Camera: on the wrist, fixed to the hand. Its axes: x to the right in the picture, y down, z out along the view.
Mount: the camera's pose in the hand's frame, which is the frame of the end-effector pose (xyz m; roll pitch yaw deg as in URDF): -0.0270 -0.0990 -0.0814 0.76 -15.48 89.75
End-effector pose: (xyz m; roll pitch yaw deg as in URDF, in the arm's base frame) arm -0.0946 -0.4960 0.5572 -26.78 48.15 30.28
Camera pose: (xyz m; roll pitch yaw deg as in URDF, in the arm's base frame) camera -0.0652 -0.6236 0.5586 49.38 7.69 128.59
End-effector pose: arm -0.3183 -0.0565 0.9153 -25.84 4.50 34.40
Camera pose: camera -0.2721 -0.1758 0.8874 5.22 10.35 124.98
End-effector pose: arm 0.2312 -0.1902 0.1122 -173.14 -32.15 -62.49
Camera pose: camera 0.2764 -0.0853 0.1763 -145.04 18.64 -139.94
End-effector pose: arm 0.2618 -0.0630 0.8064 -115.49 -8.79 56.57
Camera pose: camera 0.2624 -0.1181 0.9252 -136.90 76.55 8.23
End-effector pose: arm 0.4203 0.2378 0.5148 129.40 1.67 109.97
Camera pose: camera 0.3116 0.1688 0.4908 178.48 -35.09 21.44
